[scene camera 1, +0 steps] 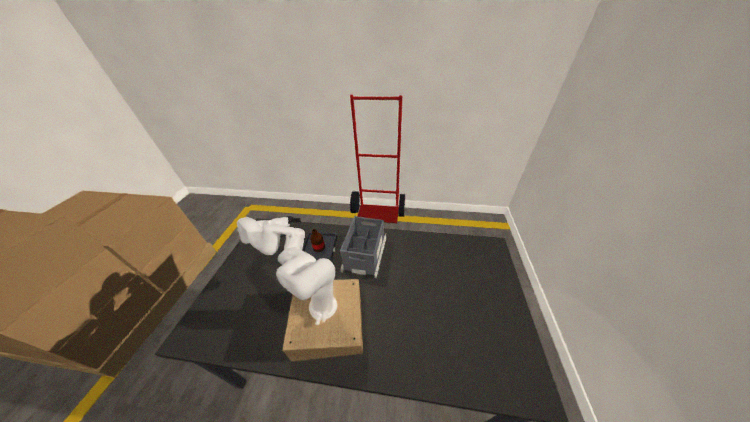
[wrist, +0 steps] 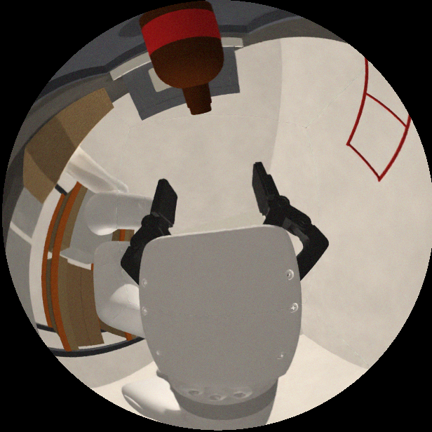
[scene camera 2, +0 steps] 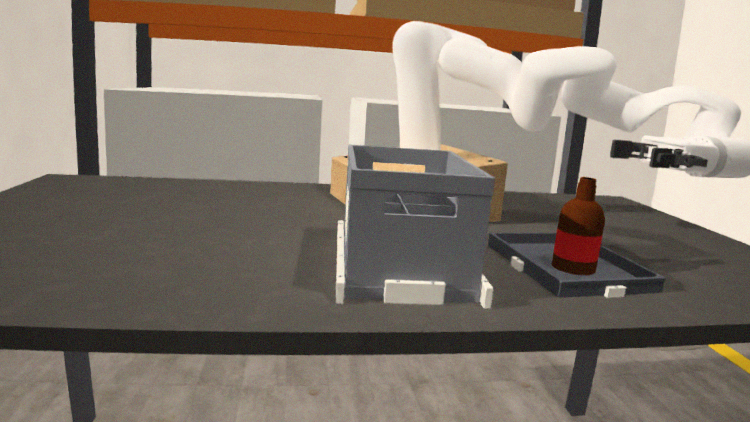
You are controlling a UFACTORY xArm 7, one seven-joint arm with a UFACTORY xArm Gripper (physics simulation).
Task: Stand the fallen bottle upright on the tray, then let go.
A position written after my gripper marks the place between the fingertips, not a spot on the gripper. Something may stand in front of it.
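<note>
My gripper is in sight at point(scene camera 2: 631, 152), and I can see it in the wrist view too, my gripper being at point(wrist: 210, 178) there. I also see a brown bottle point(scene camera 2: 581, 221).
</note>
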